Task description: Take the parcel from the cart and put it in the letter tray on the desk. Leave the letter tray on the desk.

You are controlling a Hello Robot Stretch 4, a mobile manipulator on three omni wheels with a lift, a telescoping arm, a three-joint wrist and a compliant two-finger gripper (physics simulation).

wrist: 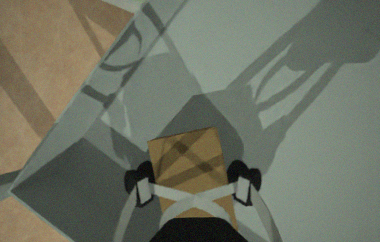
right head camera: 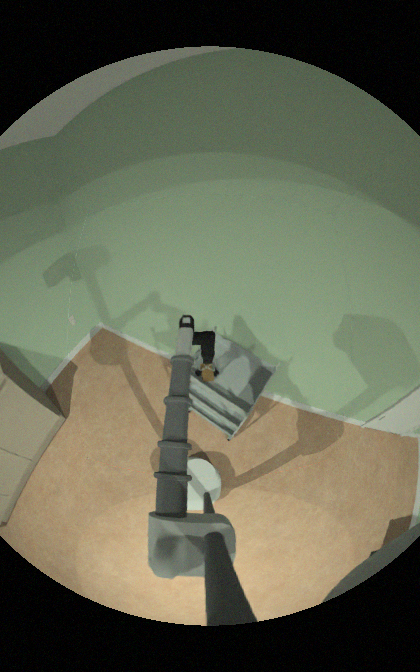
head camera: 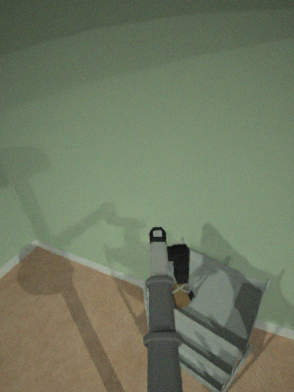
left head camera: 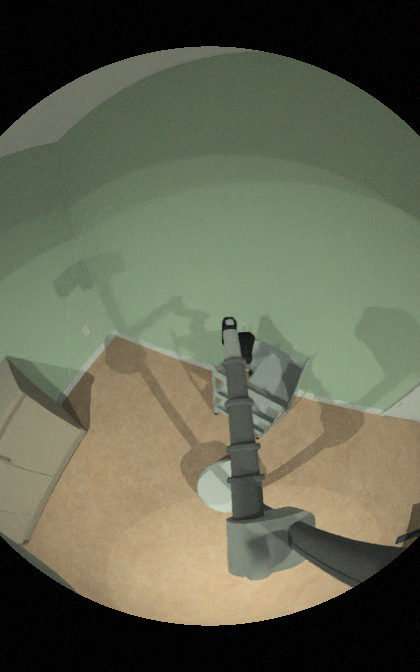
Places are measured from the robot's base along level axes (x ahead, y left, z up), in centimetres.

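Pixels of known places: gripper, fingertip midpoint: (wrist: 192, 174) (head camera: 179, 298).
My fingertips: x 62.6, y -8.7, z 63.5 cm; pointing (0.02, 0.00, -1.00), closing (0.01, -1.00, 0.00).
Observation:
Behind a point stands the place of what it marks.
The parcel, a tan-brown box (wrist: 190, 150) @(x 65.7, y -8.6, z 68.5 cm) (head camera: 181, 300) @(x 58.5, y -9.0, z 68.4 cm) (right head camera: 207, 375), is at the top of the pale grey-green cart (wrist: 310, 175) @(x 62.4, y -21.3, z 63.5 cm) (head camera: 215, 300) @(x 60.6, y -24.8, z 63.5 cm) (right head camera: 240, 377) (left head camera: 270, 375), near its raised edge. My gripper (wrist: 192, 174) @(x 62.6, y -8.7, z 63.4 cm) (right head camera: 207, 372) is shut on the parcel, with a black fingertip pad against each of its two long sides. In the wrist view the parcel reaches forward past the pads, and its near end is hidden by the gripper body. Whether it rests on the cart or hangs just above it I cannot tell. The desk and the letter tray cannot be made out.
A green wall (head camera: 150, 150) @(x 107.5, y 1.4, z 118.5 cm) (left head camera: 280, 250) stands behind the cart. A beige cabinet (left head camera: 35, 450) (right head camera: 25, 430) is at the left. A pale round object (left head camera: 215, 487) (right head camera: 206, 482) is on the floor beside my arm. A dark grey edge (right head camera: 365, 575) shows at the lower right.

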